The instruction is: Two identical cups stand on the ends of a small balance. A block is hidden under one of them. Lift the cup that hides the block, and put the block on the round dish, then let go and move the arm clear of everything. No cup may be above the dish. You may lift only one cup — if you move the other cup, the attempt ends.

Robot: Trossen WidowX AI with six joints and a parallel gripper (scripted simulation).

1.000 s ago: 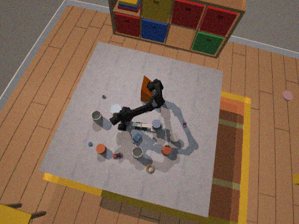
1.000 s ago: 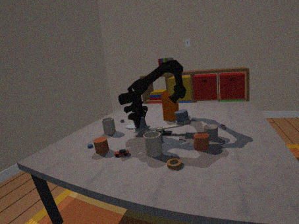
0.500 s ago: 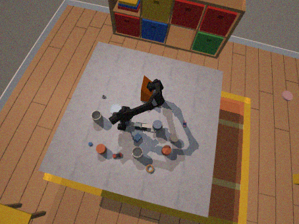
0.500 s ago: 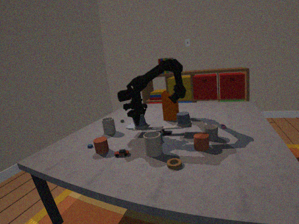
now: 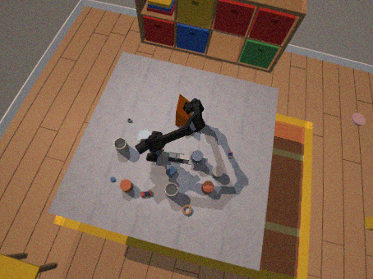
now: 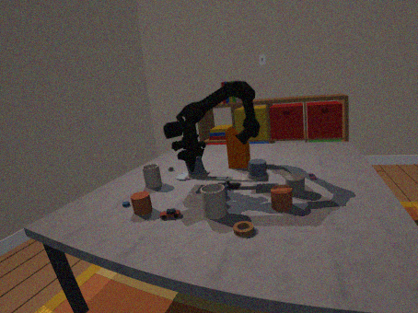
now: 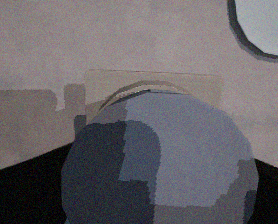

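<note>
Right now the grey piece is 1 cm to the left of my gripper tip and 1 cm below it. Also, from my gripper tip: red toy car (26 cm ahead, 7 cm below, 3 cm to the left); pale round dish (12 cm to the right, 10 cm behind, 8 cm below); grey-blue cup (2 cm to the right, 1 cm above).
</note>
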